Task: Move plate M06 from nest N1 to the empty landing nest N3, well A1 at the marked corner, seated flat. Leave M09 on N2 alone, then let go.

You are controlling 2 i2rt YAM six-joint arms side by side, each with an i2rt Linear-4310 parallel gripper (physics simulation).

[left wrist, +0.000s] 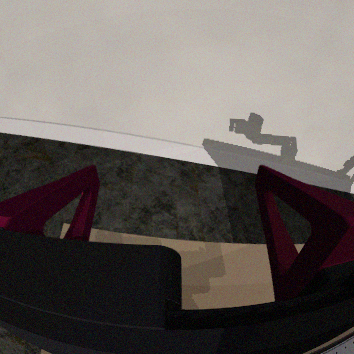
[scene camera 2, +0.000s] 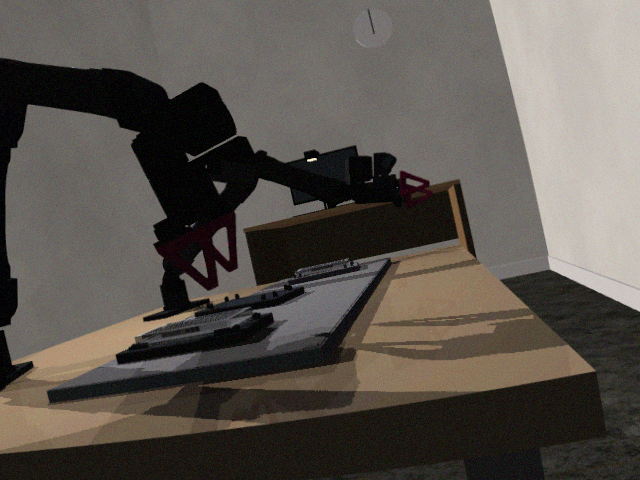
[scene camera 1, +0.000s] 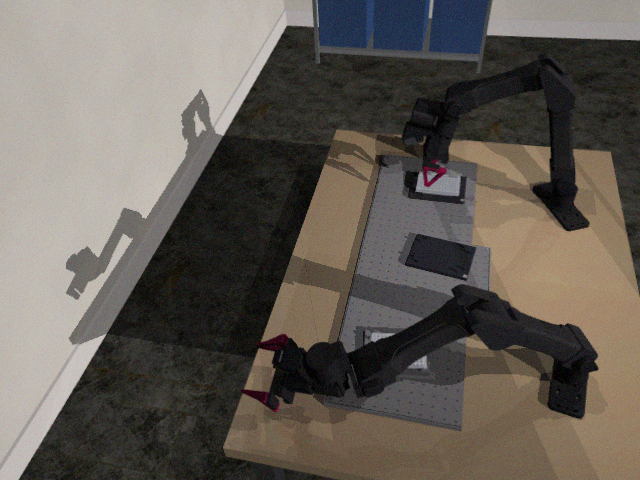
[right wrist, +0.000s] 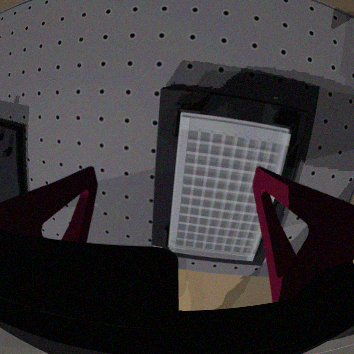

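A pale well plate [scene camera 1: 449, 186] [scene camera 2: 196, 325] [right wrist: 225, 195] sits in a dark nest at the far end in scene camera 1. Another pale plate [scene camera 1: 419, 361] [scene camera 2: 325, 268] is partly hidden under the left arm. Their labels are unreadable; I cannot tell which is M06. The dark empty nest [scene camera 1: 439, 255] [scene camera 2: 258, 299] [right wrist: 10, 170] lies between them. My right gripper [scene camera 1: 433, 178] [scene camera 2: 221, 277] [right wrist: 174, 175] is open above the far plate, off-centre: one finger overlaps its right side in the wrist view, the other is beyond the nest's left side. My left gripper [scene camera 1: 250, 367] [scene camera 2: 429, 188] [left wrist: 176, 173] is open and empty.
The nests stand on a grey perforated board [scene camera 1: 390, 222] [scene camera 2: 305, 330] [right wrist: 115, 50] on the wooden table [scene camera 1: 547, 279] [scene camera 2: 516, 361]. The left arm crosses over the board at its near end in scene camera 1. A blue cabinet [scene camera 1: 400, 25] stands behind, and a wall [scene camera 1: 129, 62] rises at the left.
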